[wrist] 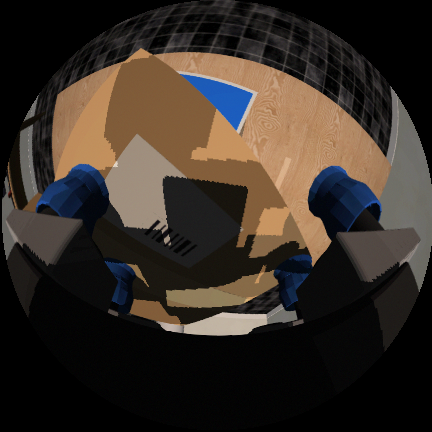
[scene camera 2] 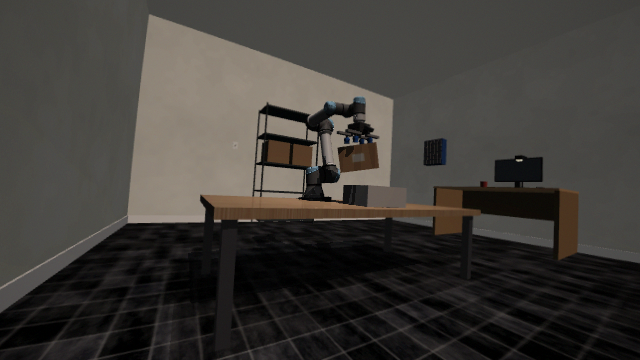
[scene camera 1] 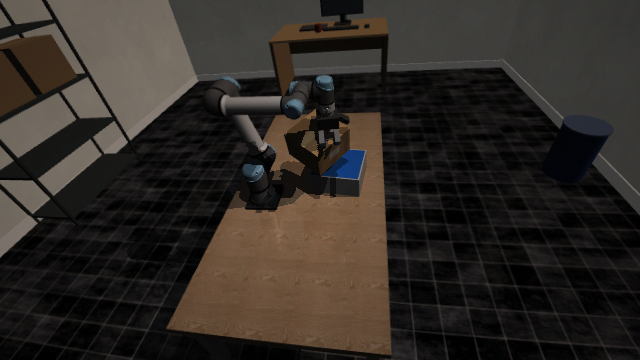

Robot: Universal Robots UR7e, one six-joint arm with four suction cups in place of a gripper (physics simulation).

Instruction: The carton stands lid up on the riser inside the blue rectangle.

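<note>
The brown carton hangs in the air under my suction gripper. It is tilted, its left end lower in scene camera 2, and turned at an angle to the riser. A pale label shows on its face in the wrist view. The grey riser stands on the table, with the blue rectangle on its top. Scene camera 2 shows a gap between carton and riser. The carton hides part of the blue rectangle. Contact at each cup is unclear.
The wooden table carries the arm's base left of the riser. A shelf rack with boxes stands beyond the table's left side. A desk stands behind, and a blue bin at the right.
</note>
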